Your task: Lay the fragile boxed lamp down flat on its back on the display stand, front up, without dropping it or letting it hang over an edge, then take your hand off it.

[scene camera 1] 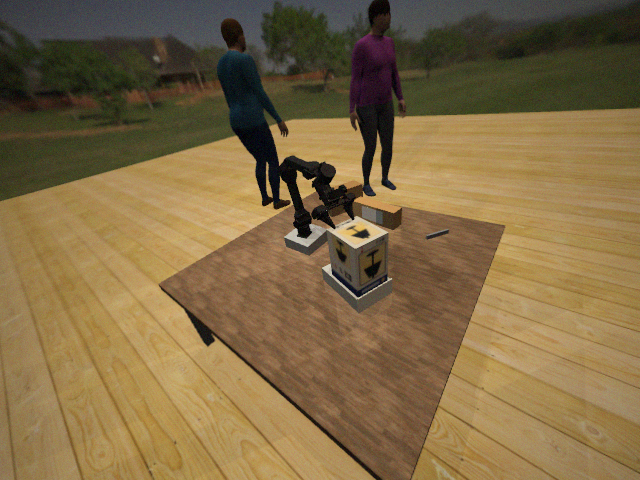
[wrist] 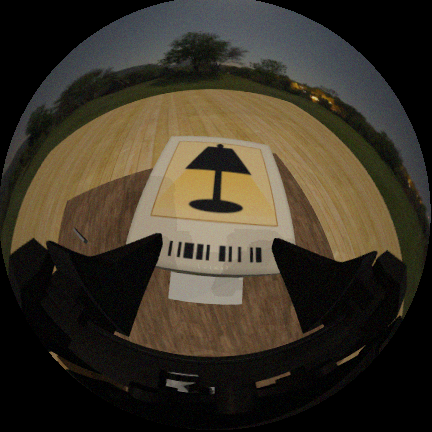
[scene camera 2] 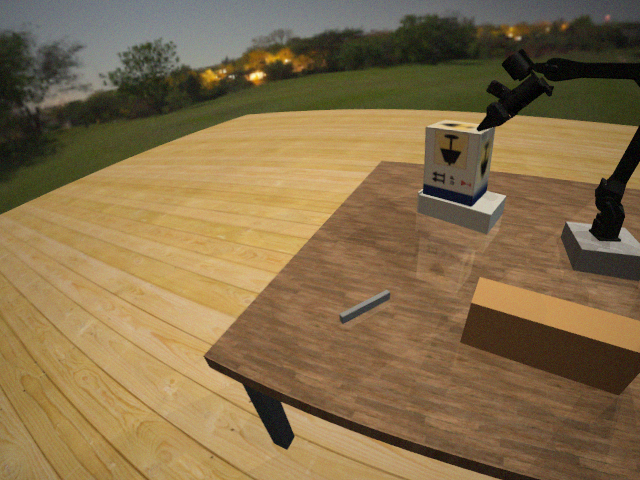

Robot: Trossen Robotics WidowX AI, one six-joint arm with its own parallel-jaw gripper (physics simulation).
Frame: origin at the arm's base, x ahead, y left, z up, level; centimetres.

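Seen in the pictures: gripper, fingertip midpoint: (scene camera 1: 344, 224) (wrist: 218, 242) (scene camera 2: 481, 127); arm's base, origin of the base link: (scene camera 1: 304, 234) (wrist: 198, 388) (scene camera 2: 604, 235).
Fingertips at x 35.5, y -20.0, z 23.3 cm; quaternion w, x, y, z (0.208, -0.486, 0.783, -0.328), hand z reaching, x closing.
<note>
Offsets run from my fingertips to a thing's middle. Level surfaces: height alone.
The boxed lamp (scene camera 1: 359, 258) (scene camera 2: 454, 165) (wrist: 215, 231) is a white carton with a dark blue band round its bottom. It stands upright, taller than wide, on the pale display stand (scene camera 1: 341, 289) (scene camera 2: 454, 214) (wrist: 205, 289). The lamp pictures on its visible sides are upside down. Its top face carries a lamp picture and a barcode. My gripper (scene camera 1: 343, 222) (scene camera 2: 479, 128) (wrist: 218, 242) is open and empty, tilted down at the top edge on the arm's side. Its fingertips are spread over the barcode end in the wrist view. Whether they touch the carton I cannot tell.
A brown cardboard box {dx -7.2, dy +56.9, dz -24.4 cm} (scene camera 1: 392, 217) (scene camera 2: 547, 341) lies on the table {dz -29.9 cm} (scene camera 1: 289, 320) (scene camera 2: 310, 356), with another cardboard box {dx -33.1, dy +66.1, dz -21.9 cm} (scene camera 1: 352, 188) behind it. A grey bar {dx +28.6, dy +49.8, dz -28.8 cm} (scene camera 1: 437, 234) (scene camera 2: 364, 306) (wrist: 80, 235) lies apart. Two people (scene camera 1: 242, 93) (scene camera 1: 374, 72) stand beyond the table.
</note>
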